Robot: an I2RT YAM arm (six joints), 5 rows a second.
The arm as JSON. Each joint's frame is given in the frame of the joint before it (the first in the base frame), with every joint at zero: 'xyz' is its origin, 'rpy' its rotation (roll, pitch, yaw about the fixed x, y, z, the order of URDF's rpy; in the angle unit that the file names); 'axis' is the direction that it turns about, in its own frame. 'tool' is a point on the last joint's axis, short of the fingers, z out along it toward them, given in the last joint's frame.
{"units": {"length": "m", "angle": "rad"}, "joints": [
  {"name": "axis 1", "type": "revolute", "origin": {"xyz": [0.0, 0.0, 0.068], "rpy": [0.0, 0.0, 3.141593]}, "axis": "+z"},
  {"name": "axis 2", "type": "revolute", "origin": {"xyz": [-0.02, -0.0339, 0.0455], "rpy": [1.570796, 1.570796, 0.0]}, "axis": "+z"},
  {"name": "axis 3", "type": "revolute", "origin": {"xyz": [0.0, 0.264, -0.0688], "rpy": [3.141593, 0.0, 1.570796]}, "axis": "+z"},
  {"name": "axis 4", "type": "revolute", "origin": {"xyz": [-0.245, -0.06, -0.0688], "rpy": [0.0, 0.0, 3.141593]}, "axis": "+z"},
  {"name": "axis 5", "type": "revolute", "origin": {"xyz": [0.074, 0.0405, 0.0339], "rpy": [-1.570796, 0.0, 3.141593]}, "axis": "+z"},
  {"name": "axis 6", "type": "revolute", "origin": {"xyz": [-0.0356, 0.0, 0.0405], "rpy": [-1.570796, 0.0, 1.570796]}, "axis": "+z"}
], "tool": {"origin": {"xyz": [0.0, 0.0, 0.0], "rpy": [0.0, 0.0, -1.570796]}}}
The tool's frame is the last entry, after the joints.
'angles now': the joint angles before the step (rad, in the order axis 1, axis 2, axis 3, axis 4, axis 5, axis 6). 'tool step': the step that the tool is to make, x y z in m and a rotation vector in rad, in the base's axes. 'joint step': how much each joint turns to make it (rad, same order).
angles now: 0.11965, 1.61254, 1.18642, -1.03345, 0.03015, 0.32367
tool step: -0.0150, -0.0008, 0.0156, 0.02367, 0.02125, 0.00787
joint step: 0.00017, -0.05851, 0.00420, -0.08090, -0.02669, -0.00501
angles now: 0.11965, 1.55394, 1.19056, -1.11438, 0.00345, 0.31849
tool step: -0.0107, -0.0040, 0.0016, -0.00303, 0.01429, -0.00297
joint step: -0.01007, -0.03696, -0.02865, -0.02282, 0.00076, -0.00719
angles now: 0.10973, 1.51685, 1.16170, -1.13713, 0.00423, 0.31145
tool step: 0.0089, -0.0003, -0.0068, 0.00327, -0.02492, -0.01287
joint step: -0.00463, 0.02667, -0.00266, 0.05442, 0.00017, 0.00826
